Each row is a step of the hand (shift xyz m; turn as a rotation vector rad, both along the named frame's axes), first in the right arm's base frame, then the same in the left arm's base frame.
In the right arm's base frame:
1: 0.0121 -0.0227 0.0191 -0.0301 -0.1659 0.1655
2: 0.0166 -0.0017 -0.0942 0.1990 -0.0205 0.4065
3: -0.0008 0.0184 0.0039 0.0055 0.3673 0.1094
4: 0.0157 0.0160 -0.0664 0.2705 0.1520 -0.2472
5: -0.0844 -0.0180 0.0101 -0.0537 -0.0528 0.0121
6: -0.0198 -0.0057 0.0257 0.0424 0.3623 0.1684
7: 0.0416 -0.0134 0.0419 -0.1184 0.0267 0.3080
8: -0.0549 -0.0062 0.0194 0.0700 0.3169 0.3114
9: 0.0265 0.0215 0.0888 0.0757 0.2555 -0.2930
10: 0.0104 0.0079 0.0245 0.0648 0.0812 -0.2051
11: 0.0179 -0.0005 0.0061 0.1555 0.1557 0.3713
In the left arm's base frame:
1: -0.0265 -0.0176 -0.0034 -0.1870 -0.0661 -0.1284
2: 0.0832 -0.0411 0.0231 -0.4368 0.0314 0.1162
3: 0.0010 0.0168 0.0084 -0.0144 0.3368 0.1824
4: 0.0618 -0.0167 0.0285 0.1970 -0.0828 0.3343
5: 0.0083 0.0271 -0.0821 -0.0101 -0.0148 -0.0741
6: -0.0202 0.0131 -0.0225 -0.0803 0.3360 0.2051
7: -0.0533 -0.0157 0.0241 -0.2502 0.1811 -0.1192
8: -0.0052 0.0265 -0.0519 -0.2322 0.3350 0.1902
9: -0.0847 0.0359 0.0243 0.3159 0.0754 0.2266
10: -0.0237 0.0101 0.0104 0.1943 -0.0329 0.1184
11: -0.0105 -0.0065 0.0143 -0.3497 0.1840 0.1737

